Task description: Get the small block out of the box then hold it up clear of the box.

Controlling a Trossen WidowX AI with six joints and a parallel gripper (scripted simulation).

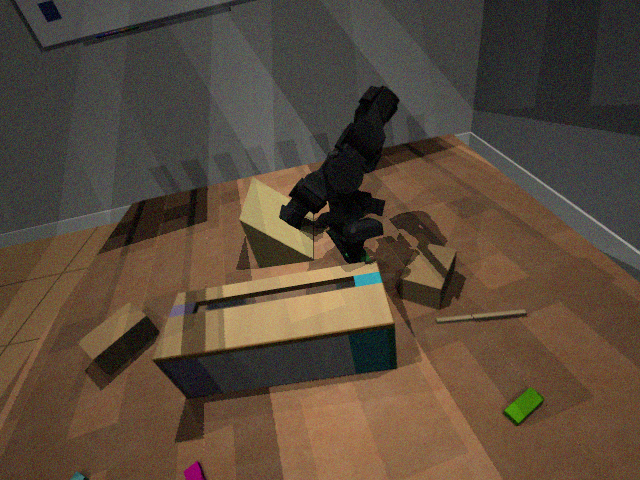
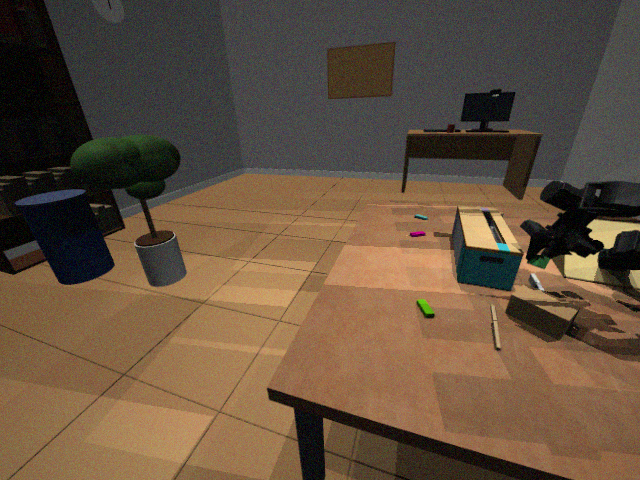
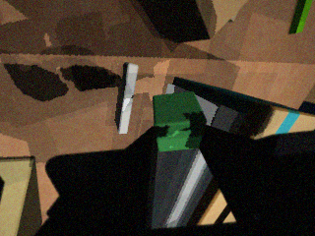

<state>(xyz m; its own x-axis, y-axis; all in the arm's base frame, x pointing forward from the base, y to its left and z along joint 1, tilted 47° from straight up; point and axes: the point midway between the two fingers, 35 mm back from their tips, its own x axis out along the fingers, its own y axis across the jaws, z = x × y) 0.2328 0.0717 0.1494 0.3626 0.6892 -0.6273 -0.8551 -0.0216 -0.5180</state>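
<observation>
Now: gripper tip 10 mm past the small green block, 10 mm to the right of it and 10 mm below it. Round my gripper tip: long box 80 mm ahead, 140 mm to the right, 30 mm below; then thin stick 90 mm ahead, 220 mm to the left, 80 mm below.
</observation>
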